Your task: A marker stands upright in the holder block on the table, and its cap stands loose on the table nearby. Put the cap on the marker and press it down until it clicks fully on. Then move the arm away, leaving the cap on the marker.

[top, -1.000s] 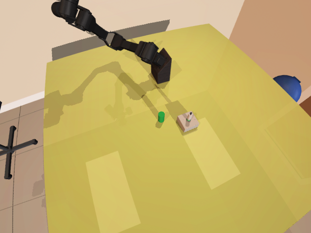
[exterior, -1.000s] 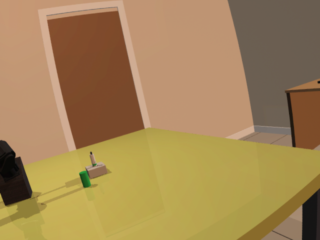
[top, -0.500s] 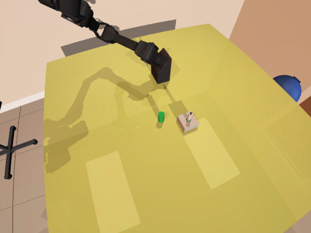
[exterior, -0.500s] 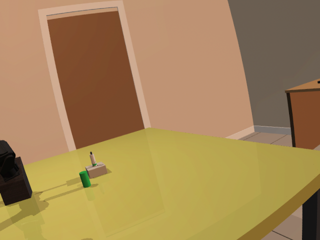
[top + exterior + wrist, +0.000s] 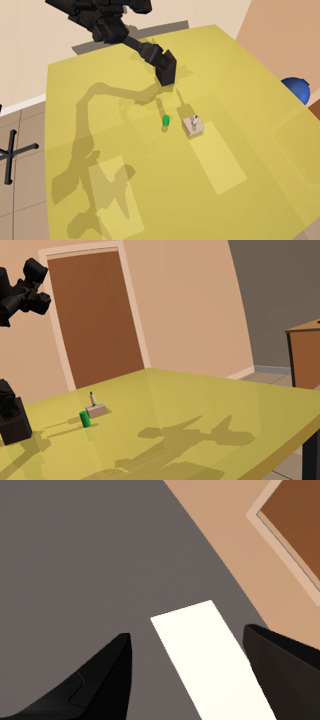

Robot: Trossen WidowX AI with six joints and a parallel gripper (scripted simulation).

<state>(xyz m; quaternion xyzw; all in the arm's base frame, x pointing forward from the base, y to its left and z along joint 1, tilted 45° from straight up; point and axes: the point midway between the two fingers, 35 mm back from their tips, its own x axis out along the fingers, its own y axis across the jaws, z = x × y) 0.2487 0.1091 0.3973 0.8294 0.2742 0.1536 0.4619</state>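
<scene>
Right now the green cap is 2 cm ahead of my gripper tip, 5 cm to the left of it and 49 cm below it. Also, from my gripper tip: holder block (10 cm ahead, 14 cm to the left, 50 cm below); then marker (10 cm ahead, 14 cm to the left, 45 cm below).
</scene>
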